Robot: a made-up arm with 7 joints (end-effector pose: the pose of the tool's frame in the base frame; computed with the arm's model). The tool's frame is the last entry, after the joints. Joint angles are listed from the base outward.
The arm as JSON. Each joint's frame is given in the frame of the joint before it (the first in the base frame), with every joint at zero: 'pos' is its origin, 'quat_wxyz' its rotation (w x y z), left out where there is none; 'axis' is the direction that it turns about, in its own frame. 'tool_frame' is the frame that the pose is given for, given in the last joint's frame.
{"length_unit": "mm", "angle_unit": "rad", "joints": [
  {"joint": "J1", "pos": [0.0, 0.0, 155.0], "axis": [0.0, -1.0, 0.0]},
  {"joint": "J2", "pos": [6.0, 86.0, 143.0], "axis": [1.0, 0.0, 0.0]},
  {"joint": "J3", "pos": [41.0, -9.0, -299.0], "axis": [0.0, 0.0, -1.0]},
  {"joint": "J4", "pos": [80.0, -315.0, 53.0], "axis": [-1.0, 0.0, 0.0]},
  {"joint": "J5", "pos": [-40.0, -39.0, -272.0], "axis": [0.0, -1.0, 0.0]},
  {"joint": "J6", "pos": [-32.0, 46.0, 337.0], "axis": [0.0, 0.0, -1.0]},
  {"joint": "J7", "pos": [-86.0, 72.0, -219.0], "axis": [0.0, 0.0, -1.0]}
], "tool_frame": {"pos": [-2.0, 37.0, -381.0]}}
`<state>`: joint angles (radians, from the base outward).
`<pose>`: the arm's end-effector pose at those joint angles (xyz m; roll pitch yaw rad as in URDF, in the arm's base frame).
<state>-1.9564 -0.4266 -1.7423 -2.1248 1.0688 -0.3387 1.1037</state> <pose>0.1472 0.2938 0.1577 -2.1776 -0.2733 -3.0969</pose>
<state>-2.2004 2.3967 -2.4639 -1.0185 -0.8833 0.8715 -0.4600</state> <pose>0.1354 0.4748 -0.0727 1.5754 -0.2361 0.4694</pose>
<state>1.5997 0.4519 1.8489 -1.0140 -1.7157 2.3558 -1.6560</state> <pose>0.1035 0.4501 0.2637 1.7198 -0.3524 0.4811</pose>
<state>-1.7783 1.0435 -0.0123 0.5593 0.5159 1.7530 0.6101</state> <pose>-0.6876 0.3988 -0.0009 -1.0663 -0.8173 -2.4007</pose>
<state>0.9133 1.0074 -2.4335 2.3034 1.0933 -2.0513 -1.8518</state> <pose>-0.4270 0.2817 0.7387 -1.7637 -0.4234 -1.6821</pose>
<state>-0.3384 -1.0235 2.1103 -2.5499 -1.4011 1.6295 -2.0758</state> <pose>-0.0495 0.3279 0.1199 -0.1503 -0.6808 1.2245</pose>
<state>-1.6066 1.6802 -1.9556 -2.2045 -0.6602 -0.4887 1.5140</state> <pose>-0.0627 0.0689 0.0191 2.4215 -1.0252 1.2199</pose>
